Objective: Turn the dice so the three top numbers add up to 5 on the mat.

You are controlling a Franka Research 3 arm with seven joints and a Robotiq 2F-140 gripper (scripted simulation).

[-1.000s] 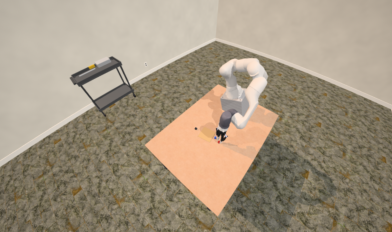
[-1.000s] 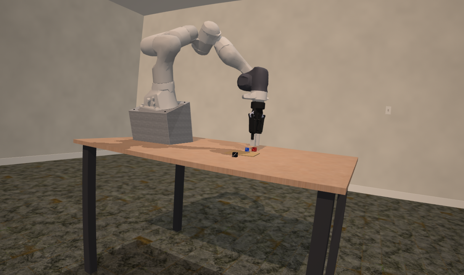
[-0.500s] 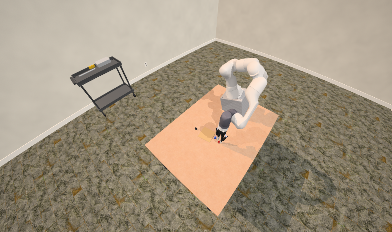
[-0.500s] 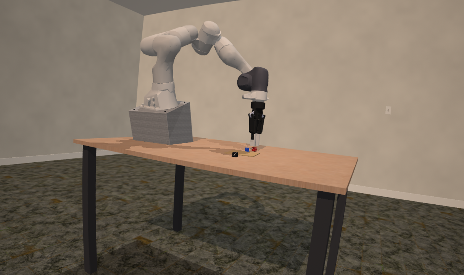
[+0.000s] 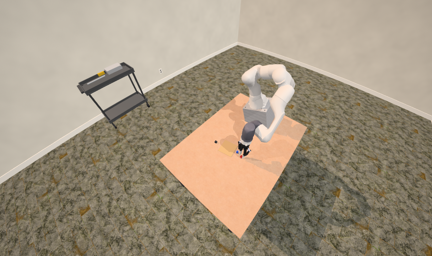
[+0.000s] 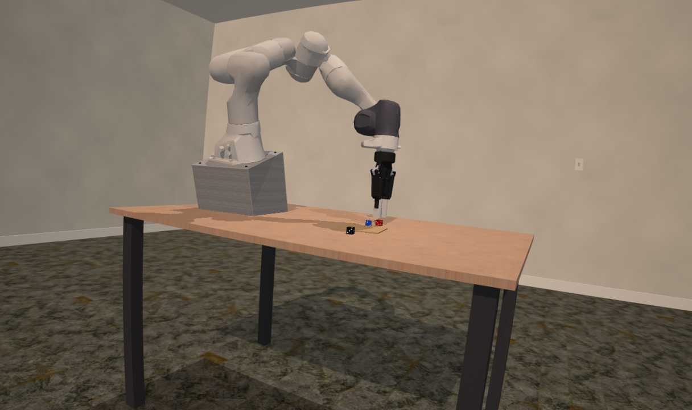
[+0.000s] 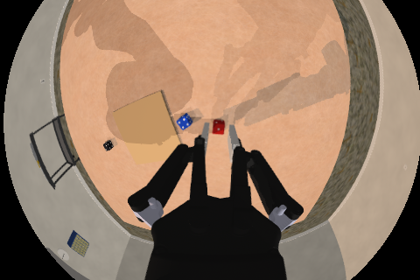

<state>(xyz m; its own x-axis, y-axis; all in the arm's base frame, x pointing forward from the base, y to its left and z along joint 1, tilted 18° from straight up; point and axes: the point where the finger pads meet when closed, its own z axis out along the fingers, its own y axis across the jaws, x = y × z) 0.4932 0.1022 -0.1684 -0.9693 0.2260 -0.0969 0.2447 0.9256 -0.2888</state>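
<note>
The red die lies 50 mm below my hand. The rest, counted from my hand: blue die 20 mm behind, 60 mm to the right, 50 mm below; black die 10 mm ahead, 290 mm to the right, 50 mm below; tan mat 150 mm to the right, 60 mm below.
</note>
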